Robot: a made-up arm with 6 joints. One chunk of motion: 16 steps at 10 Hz.
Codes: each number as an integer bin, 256 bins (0 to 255) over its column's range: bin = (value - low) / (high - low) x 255, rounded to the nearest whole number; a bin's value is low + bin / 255 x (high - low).
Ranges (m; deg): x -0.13..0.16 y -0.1..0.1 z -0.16..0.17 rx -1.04..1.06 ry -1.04..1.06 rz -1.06..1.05
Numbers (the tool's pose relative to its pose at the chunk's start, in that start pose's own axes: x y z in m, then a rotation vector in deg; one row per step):
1: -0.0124 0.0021 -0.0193 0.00 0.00 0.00
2: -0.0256 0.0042 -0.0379 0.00 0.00 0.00
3: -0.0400 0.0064 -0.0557 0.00 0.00 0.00
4: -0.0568 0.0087 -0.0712 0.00 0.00 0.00
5: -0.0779 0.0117 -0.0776 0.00 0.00 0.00
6: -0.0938 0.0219 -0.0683 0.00 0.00 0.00
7: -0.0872 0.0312 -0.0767 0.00 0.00 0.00
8: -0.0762 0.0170 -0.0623 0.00 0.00 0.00
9: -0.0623 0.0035 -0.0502 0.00 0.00 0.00
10: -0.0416 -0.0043 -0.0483 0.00 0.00 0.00
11: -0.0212 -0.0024 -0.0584 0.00 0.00 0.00
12: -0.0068 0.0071 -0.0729 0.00 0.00 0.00
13: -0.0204 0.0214 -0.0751 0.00 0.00 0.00
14: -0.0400 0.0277 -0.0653 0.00 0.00 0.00
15: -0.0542 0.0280 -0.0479 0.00 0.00 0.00
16: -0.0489 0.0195 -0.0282 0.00 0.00 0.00
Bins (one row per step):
1: 103 130 109 126 126 128
2: 92 133 94 126 126 128
3: 79 136 81 126 126 128
4: 64 139 69 126 126 128
5: 46 142 64 126 126 128
6: 32 155 71 126 126 128
7: 38 167 64 126 126 128
8: 47 149 75 126 126 128
9: 60 132 85 126 126 128
10: 78 122 86 126 126 128
11: 96 124 79 126 126 128
12: 108 137 67 126 126 128
13: 96 155 66 126 126 128
14: 79 163 73 126 126 128
15: 67 163 87 126 126 128
16: 71 152 102 126 126 128

